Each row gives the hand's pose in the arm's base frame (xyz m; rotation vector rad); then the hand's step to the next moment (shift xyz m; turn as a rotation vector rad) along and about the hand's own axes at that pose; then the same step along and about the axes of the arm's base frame.
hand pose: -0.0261 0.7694 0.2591 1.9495 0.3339 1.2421
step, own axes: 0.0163 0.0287 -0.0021 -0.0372 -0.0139 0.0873
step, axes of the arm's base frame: 0.0009 -0.0083 0.0320 0.0590 -0.0540 -0.0529
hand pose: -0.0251 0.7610 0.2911 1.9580 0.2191 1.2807
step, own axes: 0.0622 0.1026 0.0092 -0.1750 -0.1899 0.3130
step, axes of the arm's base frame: 0.0113 -0.0429 0.1119 0.2274 -0.1189 -0.3143
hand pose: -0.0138 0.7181 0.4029 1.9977 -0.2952 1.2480
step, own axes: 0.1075 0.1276 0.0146 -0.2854 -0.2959 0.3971
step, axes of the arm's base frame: -0.0061 -0.0787 0.1477 0.2869 -0.1245 -0.4784
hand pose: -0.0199 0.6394 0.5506 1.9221 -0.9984 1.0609
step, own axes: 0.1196 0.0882 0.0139 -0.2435 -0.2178 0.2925
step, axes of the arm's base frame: -0.0285 -0.0850 0.1194 0.1991 -0.0824 -0.3819
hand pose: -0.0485 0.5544 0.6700 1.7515 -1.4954 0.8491
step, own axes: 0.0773 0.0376 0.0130 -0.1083 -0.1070 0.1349
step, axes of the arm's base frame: -0.0265 -0.0577 0.0594 0.0988 -0.0394 -0.1734
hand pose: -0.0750 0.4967 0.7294 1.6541 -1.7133 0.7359
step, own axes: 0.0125 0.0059 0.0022 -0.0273 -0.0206 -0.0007
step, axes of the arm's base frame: -0.0061 -0.0094 0.0084 0.0208 0.0170 -0.0213
